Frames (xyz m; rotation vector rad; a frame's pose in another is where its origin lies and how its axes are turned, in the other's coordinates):
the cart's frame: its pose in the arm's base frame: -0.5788 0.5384 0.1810 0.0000 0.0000 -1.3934
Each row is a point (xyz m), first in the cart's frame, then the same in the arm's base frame.
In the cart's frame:
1: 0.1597 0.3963 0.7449
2: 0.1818 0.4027 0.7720
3: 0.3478 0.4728 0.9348
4: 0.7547 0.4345 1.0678
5: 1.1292 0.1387 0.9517
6: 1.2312 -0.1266 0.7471
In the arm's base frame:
1: -0.1605 0.4511 0.9259
2: -0.1503 0.4305 0.9530
3: -0.0520 0.2795 1.1158
4: -0.0179 -0.1278 1.2488
5: -0.2430 -0.5486 1.1327
6: -0.4861 -0.6958 0.9281

